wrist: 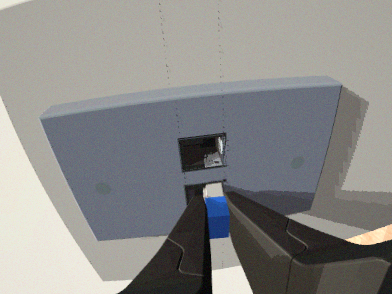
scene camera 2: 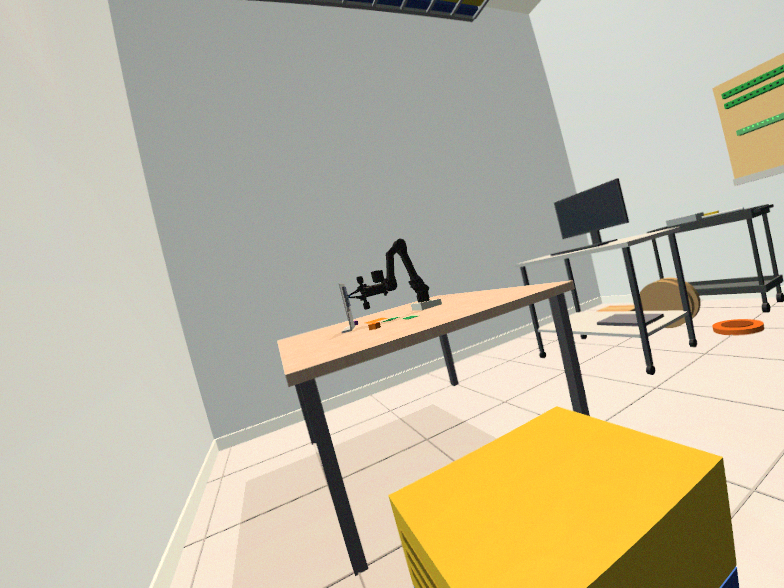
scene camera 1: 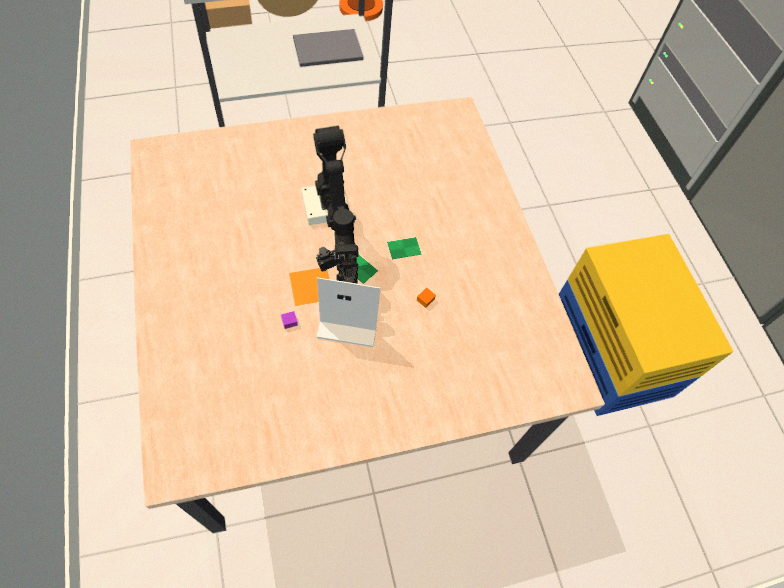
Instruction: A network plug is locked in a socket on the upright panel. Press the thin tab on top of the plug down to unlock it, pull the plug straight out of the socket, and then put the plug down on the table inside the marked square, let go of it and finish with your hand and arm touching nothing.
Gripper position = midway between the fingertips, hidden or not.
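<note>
Scene camera 1: my gripper (scene camera 1: 349, 292) and a grey upright panel (scene camera 1: 348, 312) visible. Wrist view: a network plug (wrist: 218, 216), with the gripper (wrist: 213, 204) and the panel (wrist: 123, 117) also visible.
</note>
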